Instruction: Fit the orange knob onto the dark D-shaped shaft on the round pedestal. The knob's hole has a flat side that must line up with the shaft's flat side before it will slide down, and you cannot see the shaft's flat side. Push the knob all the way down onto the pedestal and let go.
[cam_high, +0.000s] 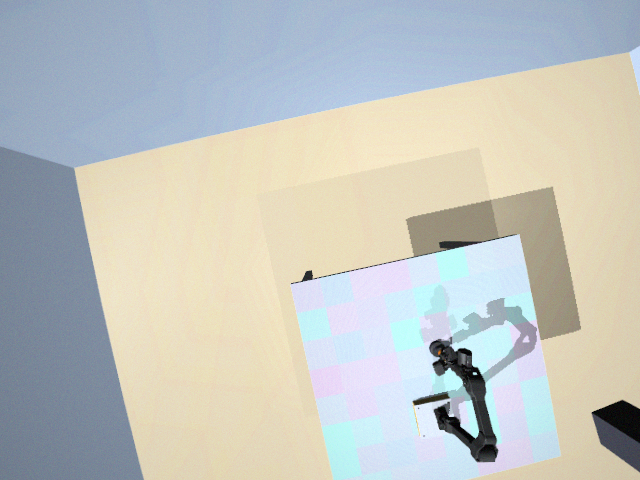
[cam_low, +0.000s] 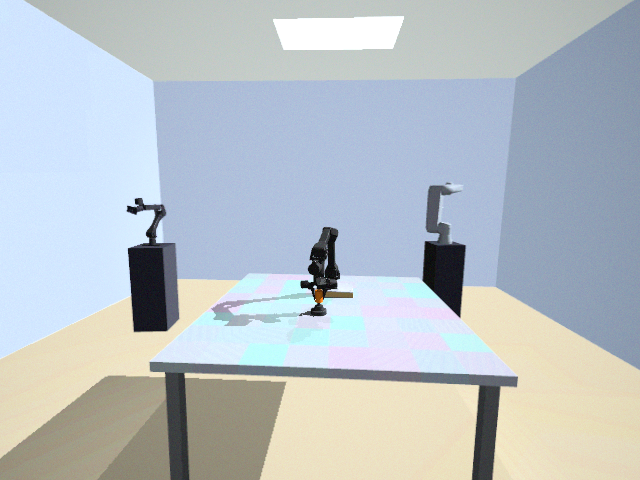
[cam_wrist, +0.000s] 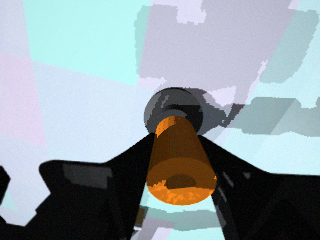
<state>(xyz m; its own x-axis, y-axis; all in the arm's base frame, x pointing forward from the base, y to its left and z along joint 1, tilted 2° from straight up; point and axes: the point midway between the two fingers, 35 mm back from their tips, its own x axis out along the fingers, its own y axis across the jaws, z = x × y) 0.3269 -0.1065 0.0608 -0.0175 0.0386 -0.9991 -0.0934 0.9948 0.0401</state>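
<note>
Right now the orange knob is 20 mm above my gripper tip. Round my gripper tip: round pedestal (40 mm below).
</note>
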